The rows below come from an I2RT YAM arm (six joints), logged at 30 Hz.
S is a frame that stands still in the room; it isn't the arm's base.
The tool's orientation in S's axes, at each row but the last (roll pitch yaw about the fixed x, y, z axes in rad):
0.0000, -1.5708, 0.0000
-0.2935, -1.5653, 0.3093
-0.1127, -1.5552, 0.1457
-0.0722, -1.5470, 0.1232
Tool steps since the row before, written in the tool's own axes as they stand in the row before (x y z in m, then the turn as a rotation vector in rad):
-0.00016, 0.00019, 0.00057, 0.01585, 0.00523, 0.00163
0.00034, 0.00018, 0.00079, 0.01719, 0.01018, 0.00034
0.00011, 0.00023, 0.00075, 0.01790, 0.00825, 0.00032
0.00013, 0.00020, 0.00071, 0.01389, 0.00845, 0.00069
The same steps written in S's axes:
-0.00057, 0.00019, -0.00016, -0.00163, 0.00523, 0.01585
-0.00079, 0.00017, 0.00034, -0.00041, 0.01020, 0.01718
-0.00076, 0.00021, 0.00012, -0.00032, 0.00828, 0.01789
-0.00072, 0.00016, 0.00015, -0.00079, 0.00844, 0.01389

